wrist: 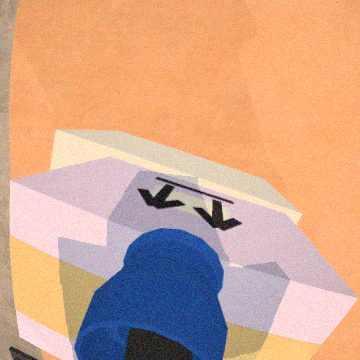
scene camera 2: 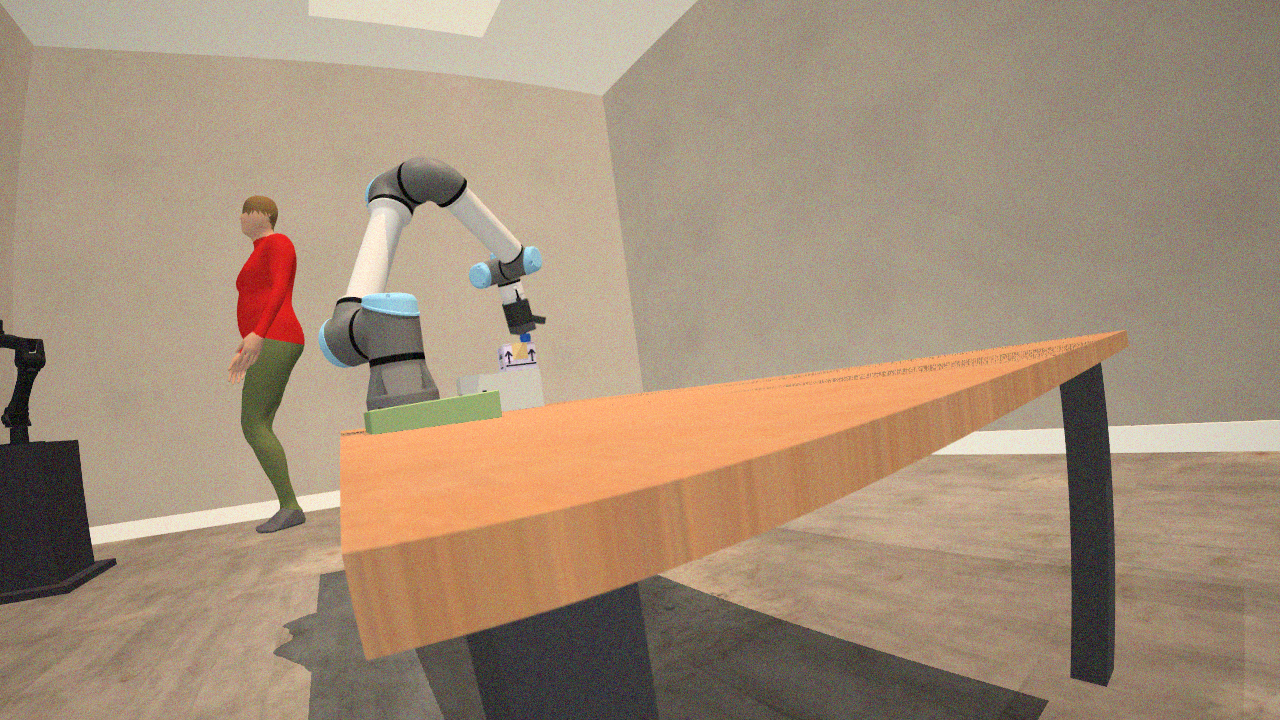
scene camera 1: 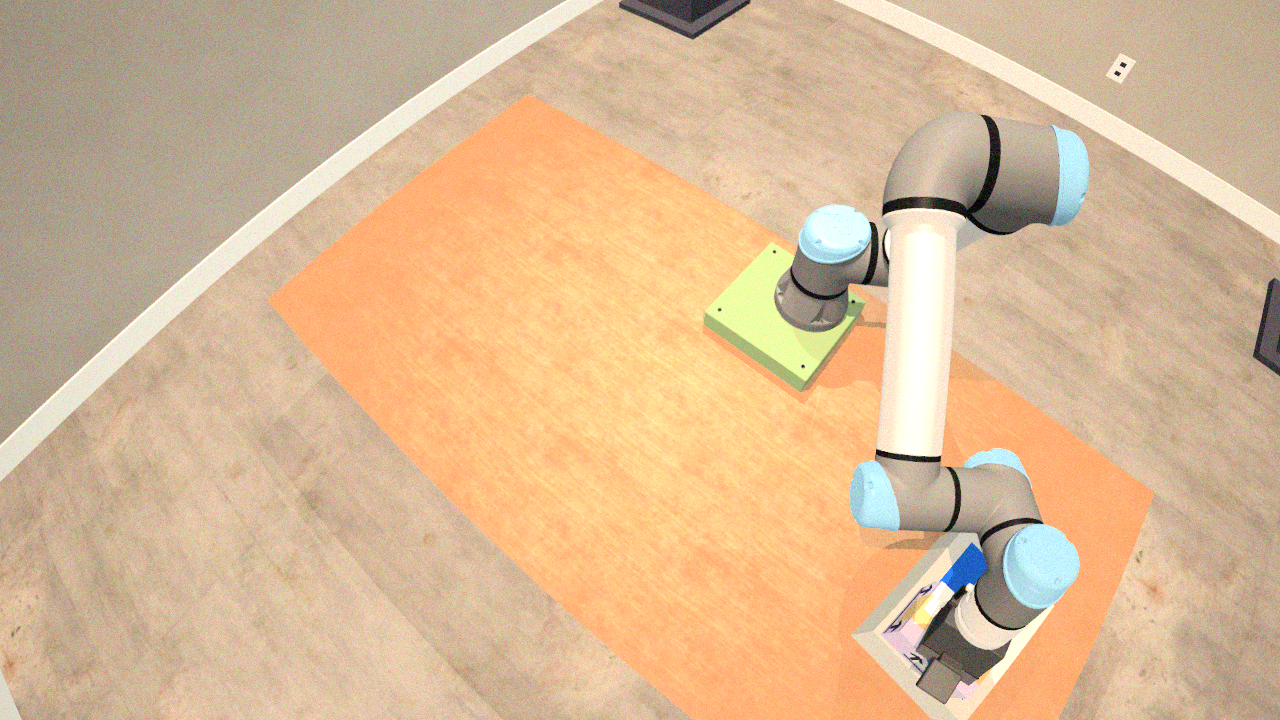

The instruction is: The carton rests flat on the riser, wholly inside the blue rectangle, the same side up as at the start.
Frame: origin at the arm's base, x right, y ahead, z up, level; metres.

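Seen in the pictures: hand, tool point: (wrist: 164, 253); arm's base, link origin: (scene camera 2: 404, 405) (scene camera 1: 810, 301).
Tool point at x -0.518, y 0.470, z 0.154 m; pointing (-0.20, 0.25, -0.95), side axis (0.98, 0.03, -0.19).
Pixels of each thing's top centre, then the offset from my tool point to it. Level surfaces: height alone.
- carton, top centre: (wrist: 144, 337) (scene camera 1: 955, 639) (scene camera 2: 514, 345) dx -0.002, dy -0.042, dz +0.004 m
- light grey riser, top centre: (wrist: 133, 294) (scene camera 1: 968, 618) (scene camera 2: 495, 374) dx -0.033, dy -0.109, dz -0.080 m
- blue rectangle, top centre: (scene camera 1: 968, 618) dx -0.033, dy -0.109, dz -0.080 m
- orange wooden table, surface height: dz -0.200 m
The carton (scene camera 1: 905, 637) (scene camera 2: 518, 357) (wrist: 55, 207) is pale lilac with an orange band across its top, and sits on the light grey riser (scene camera 1: 902, 586) (scene camera 2: 525, 394) (wrist: 175, 157). The two black arrows on its side point up in the scene camera 2 view. A patch of the blue rectangle (scene camera 1: 964, 565) shows beside the carton; the rest of the outline is hidden by the carton and arm. My gripper (scene camera 2: 525, 337) (wrist: 172, 250), a blue suction cup, is pressed on the carton's top face. The arm hides the cup in the scene camera 1 view.
The riser stands on the orange wooden table (scene camera 1: 537, 358) (scene camera 2: 716, 429) near one end. The arm's green base plate (scene camera 1: 751, 308) (scene camera 2: 434, 411) is farther in. A person in red (scene camera 2: 268, 286) stands behind the table. A dark pedestal with another arm (scene camera 2: 40, 501) is at far left.
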